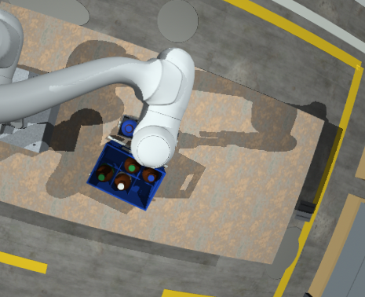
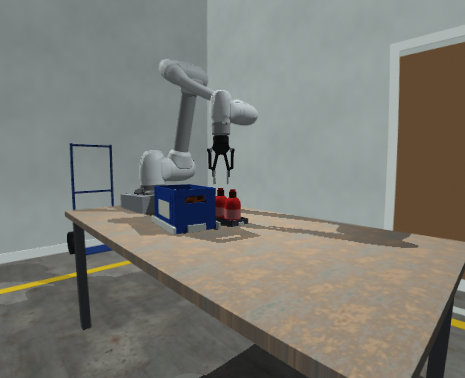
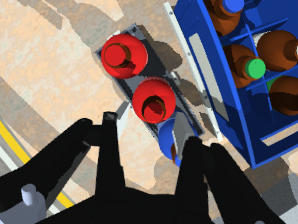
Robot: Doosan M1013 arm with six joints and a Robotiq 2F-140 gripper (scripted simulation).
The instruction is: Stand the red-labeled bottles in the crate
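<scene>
My gripper is now 13 cm above the red bottle. Round my hand: blue-capped bottle 13 cm below, 9 cm behind, 1 cm to the left; dark tray 20 cm below; red-labeled bottle 13 cm below, 9 cm ahead, 1 cm to the right.
</scene>
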